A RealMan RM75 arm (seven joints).
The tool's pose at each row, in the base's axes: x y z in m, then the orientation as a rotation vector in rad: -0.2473 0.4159 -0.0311 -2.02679 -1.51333 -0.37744; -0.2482 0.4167 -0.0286 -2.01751 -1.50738 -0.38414; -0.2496 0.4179 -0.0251 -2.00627 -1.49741 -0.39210; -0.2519 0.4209 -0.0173 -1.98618 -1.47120 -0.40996; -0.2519 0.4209 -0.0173 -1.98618 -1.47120 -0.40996; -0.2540 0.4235 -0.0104 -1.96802 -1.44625 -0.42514; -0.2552 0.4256 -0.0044 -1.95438 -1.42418 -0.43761; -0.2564 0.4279 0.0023 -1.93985 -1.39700 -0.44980; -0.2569 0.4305 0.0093 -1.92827 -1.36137 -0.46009; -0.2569 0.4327 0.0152 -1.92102 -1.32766 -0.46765; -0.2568 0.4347 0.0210 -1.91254 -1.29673 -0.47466; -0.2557 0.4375 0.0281 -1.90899 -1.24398 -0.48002; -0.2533 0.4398 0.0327 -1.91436 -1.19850 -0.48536; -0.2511 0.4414 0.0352 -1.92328 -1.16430 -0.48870
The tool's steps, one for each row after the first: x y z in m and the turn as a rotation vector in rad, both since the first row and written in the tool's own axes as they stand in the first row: 0.0017 -0.0017 -0.0014 0.00466 0.01067 -0.00086; 0.0041 -0.0042 -0.0033 0.01105 0.02488 -0.00013; 0.0099 -0.0091 -0.0075 0.02257 0.05630 0.00569; 0.0099 -0.0091 -0.0075 0.02257 0.05630 0.00569; 0.0150 -0.0135 -0.0112 0.03356 0.08492 0.01199; 0.0195 -0.0167 -0.0145 0.04188 0.10865 0.01863; 0.0245 -0.0201 -0.0183 0.05204 0.13525 0.02838; 0.0302 -0.0230 -0.0223 0.06290 0.16368 0.04523; 0.0351 -0.0251 -0.0257 0.07148 0.18768 0.06311; 0.0398 -0.0270 -0.0291 0.08035 0.21062 0.07898; 0.0462 -0.0284 -0.0332 0.09096 0.24091 0.11170; 0.0512 -0.0279 -0.0357 0.09314 0.26292 0.14283; 0.0545 -0.0268 -0.0370 0.09129 0.27645 0.16816
